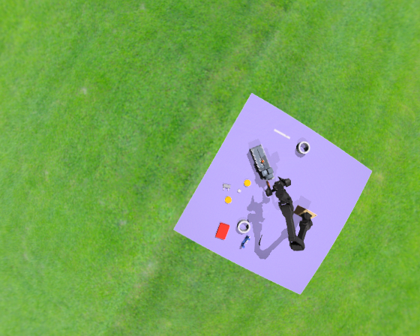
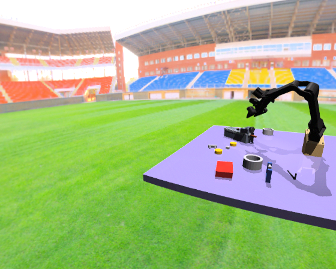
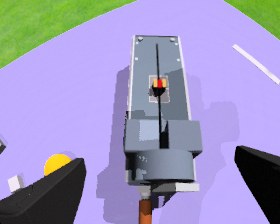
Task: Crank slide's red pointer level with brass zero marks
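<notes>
Right now my gripper tip is 130 mm above the brown crank handle, 40 mm past it and 30 mm to the right of it. Round my gripper tip: red pointer: 120 mm below, 100 mm ahead, 80 mm to the right; white bar: 380 mm to the right, 200 mm below, 80 mm ahead; small grey bracket: 240 mm to the left, 210 mm ahead, 190 mm below.
</notes>
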